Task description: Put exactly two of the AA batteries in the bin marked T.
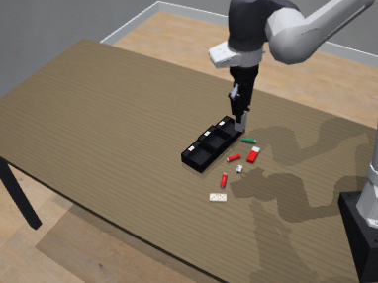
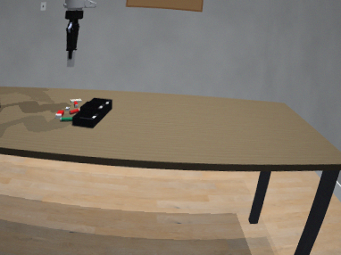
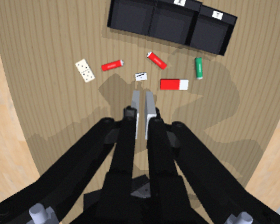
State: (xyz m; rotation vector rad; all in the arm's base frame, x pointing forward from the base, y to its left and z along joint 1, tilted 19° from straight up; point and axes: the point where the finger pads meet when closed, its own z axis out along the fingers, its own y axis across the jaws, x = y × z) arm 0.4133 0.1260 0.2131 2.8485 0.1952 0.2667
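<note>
Now: hand 200 mm above the black bin row, 120 mm short of it and 40 mm to the left of it. Also, from my hand: red-and-white block: 210 mm below, 90 mm to the right, 10 mm behind; green battery: 210 mm below, 130 mm to the right, 40 mm ahead; grey piece: 210 mm below, 10 mm behind.
</note>
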